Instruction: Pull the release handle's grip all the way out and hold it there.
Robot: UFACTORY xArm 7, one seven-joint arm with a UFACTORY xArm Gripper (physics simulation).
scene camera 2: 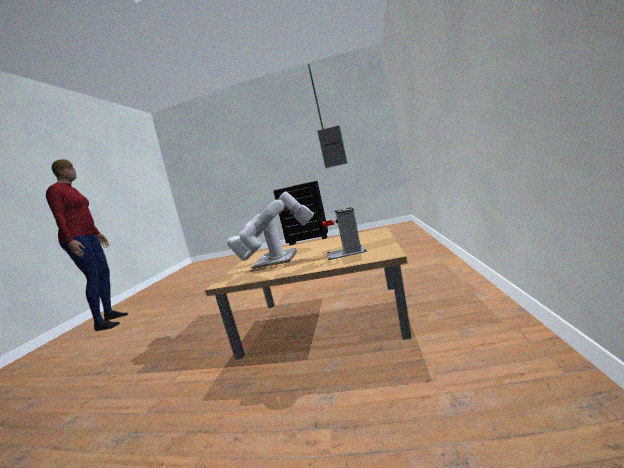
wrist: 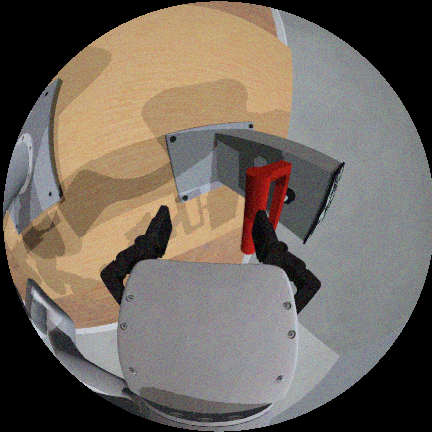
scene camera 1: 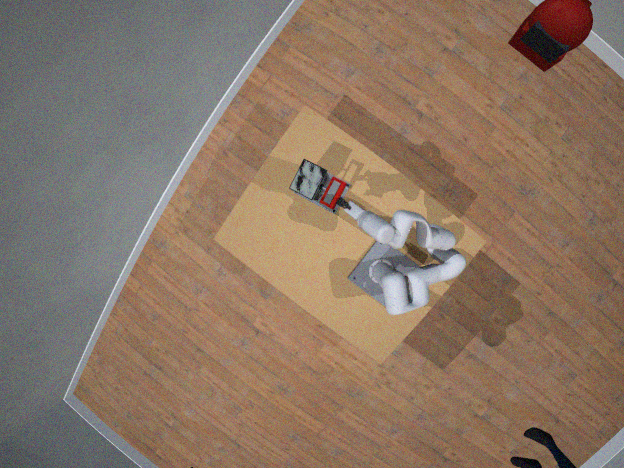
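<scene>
The release handle is a red rectangular loop on the side of a grey upright housing (scene camera 1: 308,179) (scene camera 2: 348,231) (wrist: 312,187). Its thick round grip (scene camera 1: 340,195) (scene camera 2: 328,223) (wrist: 256,195) stands off from the housing; how far it is pulled out I cannot tell. My gripper (scene camera 1: 344,203) (wrist: 211,218) is open and empty, close to the grip. In the wrist view the grip lies at the right finger, outside the middle of the gap, and that fingertip covers part of it. Whether they touch I cannot tell. In scene camera 2 the fingers do not show clearly.
The housing stands on a bolted plate (wrist: 192,165) on the wooden table (scene camera 1: 282,251) (scene camera 2: 307,269). The arm's base plate (scene camera 1: 360,272) (scene camera 2: 259,261) is on the same table. A black rack (scene camera 2: 302,234) stands behind, a grey box (scene camera 2: 332,147) hangs above, and a person (scene camera 2: 73,211) stands at left.
</scene>
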